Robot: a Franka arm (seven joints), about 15 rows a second.
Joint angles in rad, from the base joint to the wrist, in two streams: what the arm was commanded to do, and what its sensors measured. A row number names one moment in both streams.
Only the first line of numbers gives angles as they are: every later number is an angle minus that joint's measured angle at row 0.
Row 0, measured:
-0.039, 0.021, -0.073, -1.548, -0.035, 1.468, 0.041
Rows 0 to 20, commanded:
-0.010, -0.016, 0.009, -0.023, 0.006, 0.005, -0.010
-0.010, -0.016, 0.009, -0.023, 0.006, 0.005, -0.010
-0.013, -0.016, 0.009, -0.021, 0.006, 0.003, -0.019
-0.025, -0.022, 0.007, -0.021, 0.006, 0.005, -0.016
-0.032, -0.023, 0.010, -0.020, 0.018, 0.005, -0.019
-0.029, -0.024, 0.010, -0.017, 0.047, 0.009, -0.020
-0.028, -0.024, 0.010, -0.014, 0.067, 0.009, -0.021
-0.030, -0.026, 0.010, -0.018, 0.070, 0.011, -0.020
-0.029, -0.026, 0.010, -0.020, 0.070, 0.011, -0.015
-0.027, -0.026, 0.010, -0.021, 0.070, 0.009, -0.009
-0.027, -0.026, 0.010, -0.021, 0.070, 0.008, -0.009
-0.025, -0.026, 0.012, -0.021, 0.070, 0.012, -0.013
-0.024, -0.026, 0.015, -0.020, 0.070, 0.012, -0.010
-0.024, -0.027, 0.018, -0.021, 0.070, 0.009, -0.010
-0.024, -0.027, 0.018, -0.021, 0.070, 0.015, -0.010
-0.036, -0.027, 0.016, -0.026, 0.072, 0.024, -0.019
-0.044, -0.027, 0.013, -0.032, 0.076, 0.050, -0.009
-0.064, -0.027, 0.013, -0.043, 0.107, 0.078, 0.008
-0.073, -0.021, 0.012, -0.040, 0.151, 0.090, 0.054
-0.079, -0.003, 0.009, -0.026, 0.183, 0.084, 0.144
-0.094, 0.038, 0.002, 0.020, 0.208, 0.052, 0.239
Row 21, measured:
-0.066, -0.002, 0.002, -0.013, 0.154, 0.064, 0.114
